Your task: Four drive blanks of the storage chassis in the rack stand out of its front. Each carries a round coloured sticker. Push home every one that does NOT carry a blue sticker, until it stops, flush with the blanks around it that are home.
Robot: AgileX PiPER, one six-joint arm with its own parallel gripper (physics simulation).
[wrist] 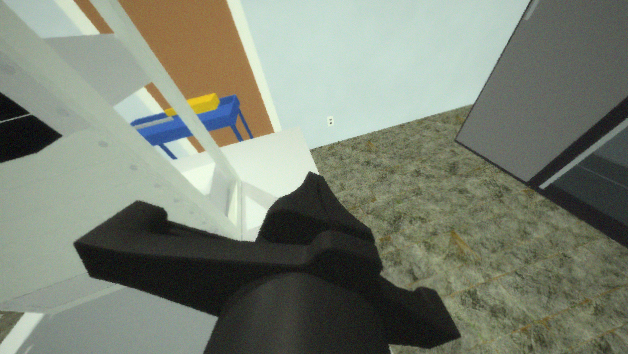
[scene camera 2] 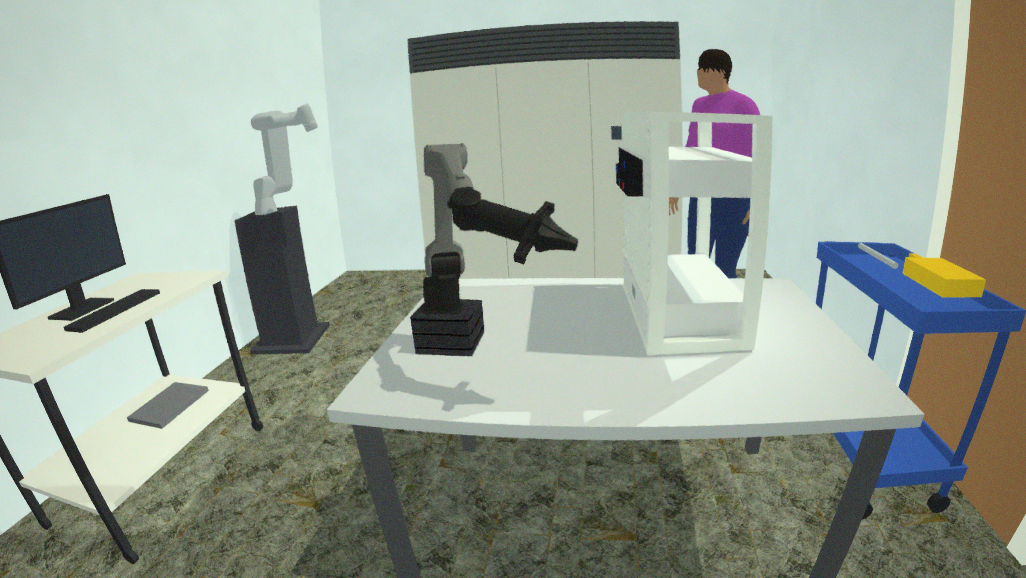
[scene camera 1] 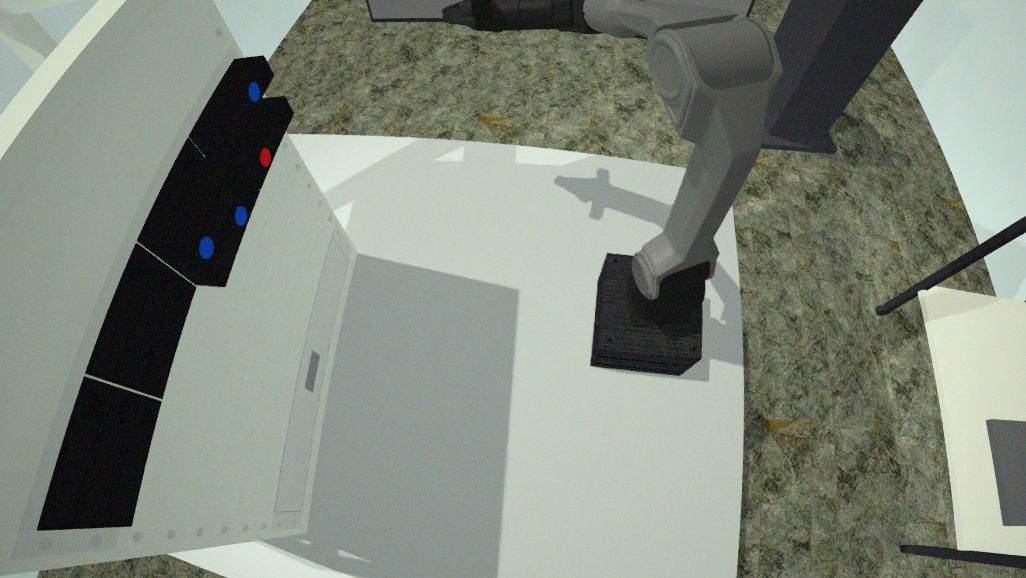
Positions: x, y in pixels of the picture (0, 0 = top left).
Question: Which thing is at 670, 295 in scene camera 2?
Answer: A white rack.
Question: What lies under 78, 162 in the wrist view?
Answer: A white rack.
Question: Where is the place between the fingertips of my gripper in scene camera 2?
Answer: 576, 245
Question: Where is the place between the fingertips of my gripper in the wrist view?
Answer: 311, 182
